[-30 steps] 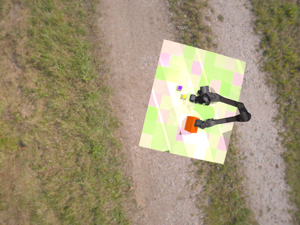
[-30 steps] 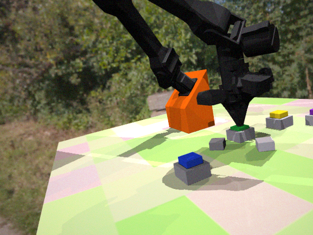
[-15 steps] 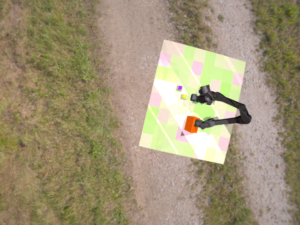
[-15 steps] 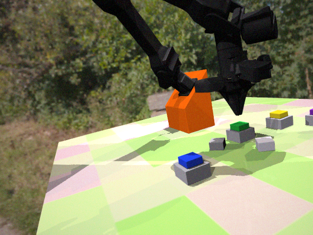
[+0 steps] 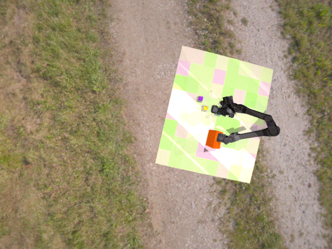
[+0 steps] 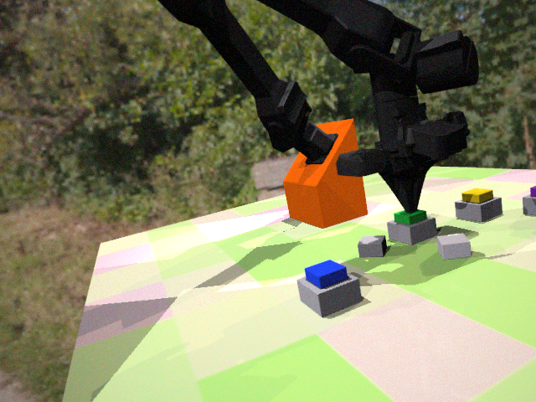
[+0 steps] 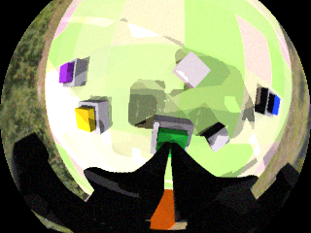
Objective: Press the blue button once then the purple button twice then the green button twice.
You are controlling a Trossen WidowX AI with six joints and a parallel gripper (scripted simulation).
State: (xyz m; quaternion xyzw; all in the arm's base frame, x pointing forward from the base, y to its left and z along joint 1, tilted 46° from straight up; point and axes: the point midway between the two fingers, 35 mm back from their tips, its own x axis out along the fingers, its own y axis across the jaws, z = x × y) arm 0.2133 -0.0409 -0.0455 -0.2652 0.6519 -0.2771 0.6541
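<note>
Now: gripper tip 10 mm above the green button. From my gripper tip the other things lie so: purple button: 180 mm to the left, 90 mm ahead, 10 mm below; blue button: 190 mm to the right, 80 mm ahead, 10 mm below; yellow button: 120 mm to the left, 10 mm below, 10 mm ahead.
</note>
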